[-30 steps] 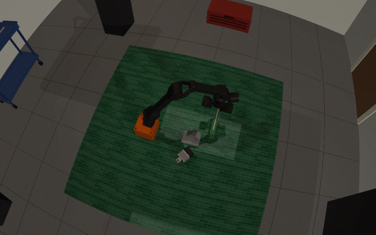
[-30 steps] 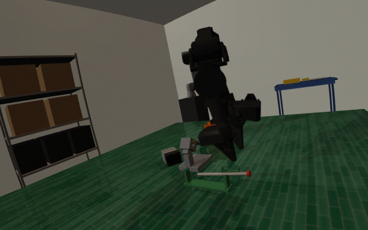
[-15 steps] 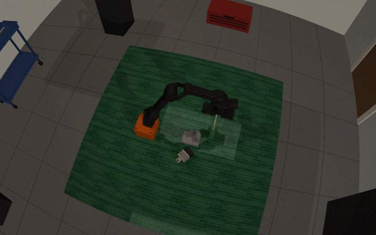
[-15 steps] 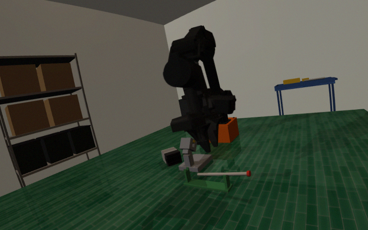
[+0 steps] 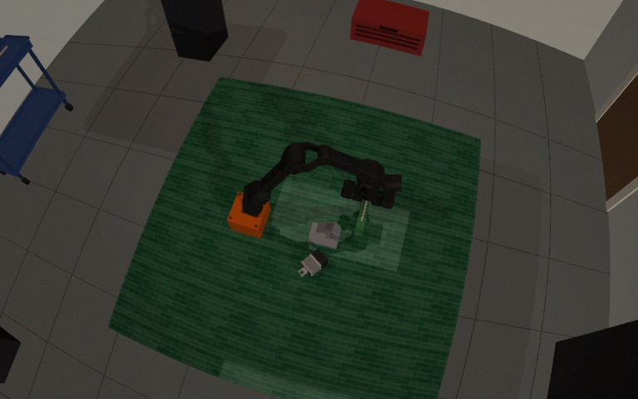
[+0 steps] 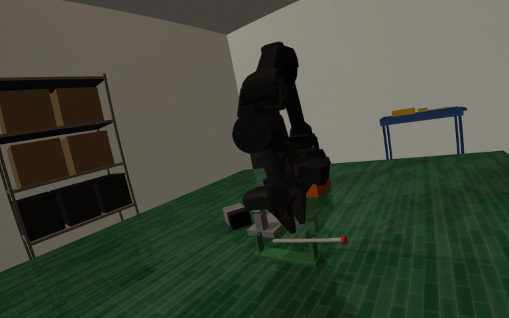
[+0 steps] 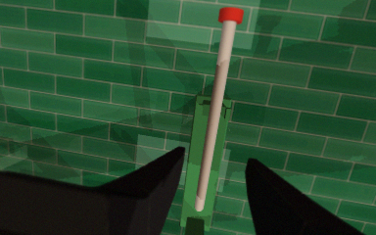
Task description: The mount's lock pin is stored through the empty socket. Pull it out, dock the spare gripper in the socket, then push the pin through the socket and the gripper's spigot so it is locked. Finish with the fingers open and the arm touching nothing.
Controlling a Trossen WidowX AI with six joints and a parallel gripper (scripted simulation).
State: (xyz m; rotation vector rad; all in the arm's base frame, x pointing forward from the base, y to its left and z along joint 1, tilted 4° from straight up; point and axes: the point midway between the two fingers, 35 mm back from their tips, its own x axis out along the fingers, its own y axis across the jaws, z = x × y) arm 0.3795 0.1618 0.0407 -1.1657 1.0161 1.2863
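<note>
My gripper tip is 4 cm to the left of the green cradle and 4 cm above it. The rest, counted from my gripper tip: grey mount: 15 cm to the right, 10 cm behind, 2 cm below; then spare gripper: 28 cm to the right, 12 cm behind, 5 cm below.
</note>
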